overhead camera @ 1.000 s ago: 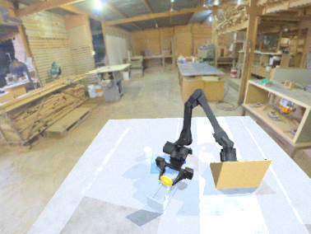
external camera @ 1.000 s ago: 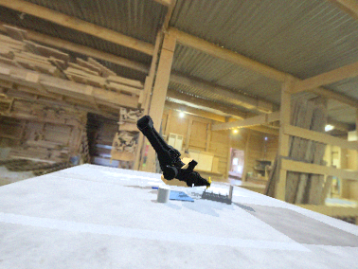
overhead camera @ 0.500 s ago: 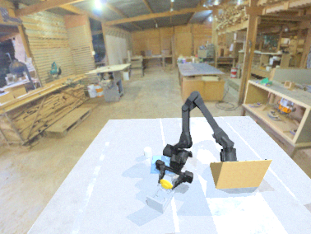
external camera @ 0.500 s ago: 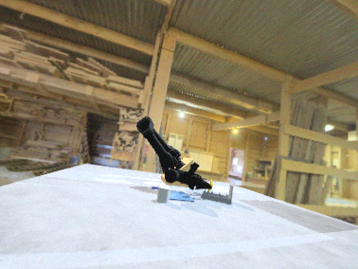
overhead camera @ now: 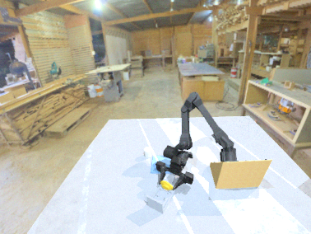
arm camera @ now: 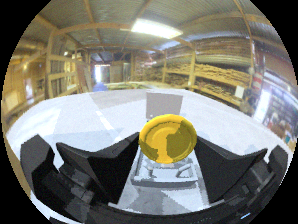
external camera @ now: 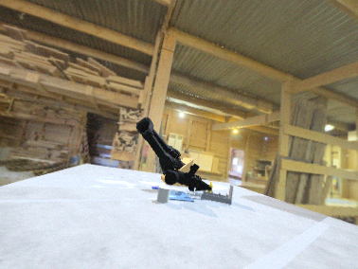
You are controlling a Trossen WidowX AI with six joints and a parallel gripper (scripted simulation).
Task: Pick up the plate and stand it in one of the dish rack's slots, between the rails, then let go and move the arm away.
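My gripper tip is now 10 mm to the left of the plate. From my gripper tip the other things lie so: dish rack: 20 mm to the left, 20 mm below, 10 mm ahead; white cup: 250 mm to the right, 120 mm ahead, 20 mm below.
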